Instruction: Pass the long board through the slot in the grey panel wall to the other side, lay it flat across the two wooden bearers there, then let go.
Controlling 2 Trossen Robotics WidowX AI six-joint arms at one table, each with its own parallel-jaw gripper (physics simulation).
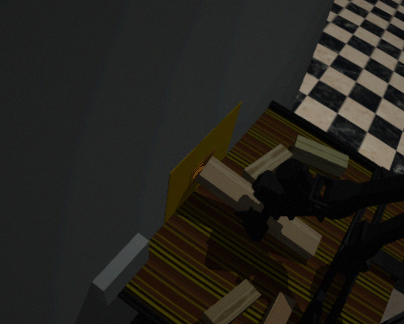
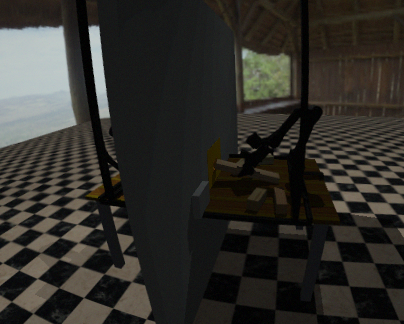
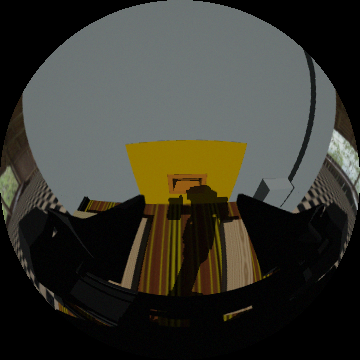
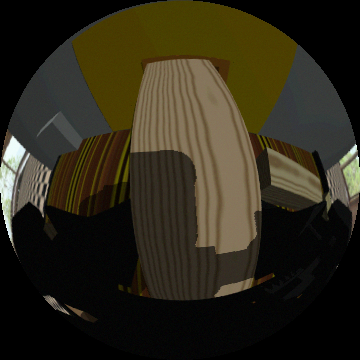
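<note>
The long board slopes up toward the grey panel wall. Its raised end is at the orange-framed slot; how far it enters is unclear. My right gripper is shut on the board around its middle. My left gripper is open and empty on the other side, facing the slot. Two wooden bearers, one at the left and one at the right, lie on the striped table there, partly hidden by the left fingers.
A yellow plate surrounds the slot. On the right arm's side, several wooden blocks lie around the board. A grey block juts by the wall.
</note>
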